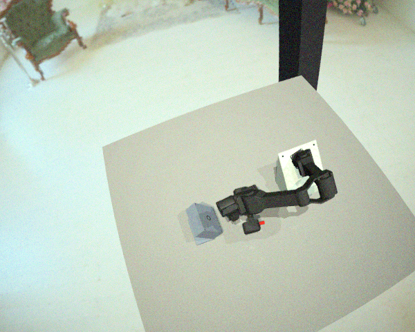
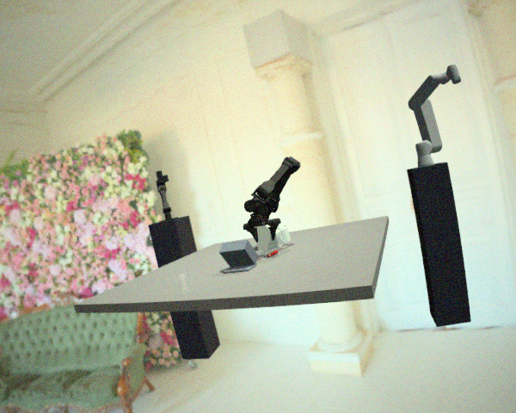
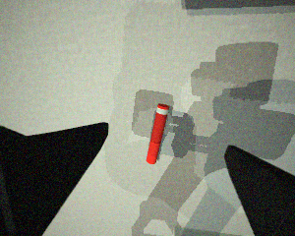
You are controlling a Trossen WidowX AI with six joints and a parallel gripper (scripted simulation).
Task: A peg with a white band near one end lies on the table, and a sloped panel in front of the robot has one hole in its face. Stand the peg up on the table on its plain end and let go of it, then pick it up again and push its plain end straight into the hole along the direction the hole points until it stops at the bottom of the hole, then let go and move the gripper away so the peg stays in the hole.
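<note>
Right now my gripper tip is 10 mm past the red peg, 10 mm to the right of it and 70 mm above it. From my gripper tip the other things lie so: grey sloped panel 150 mm ahead, 90 mm to the right, 10 mm below.
</note>
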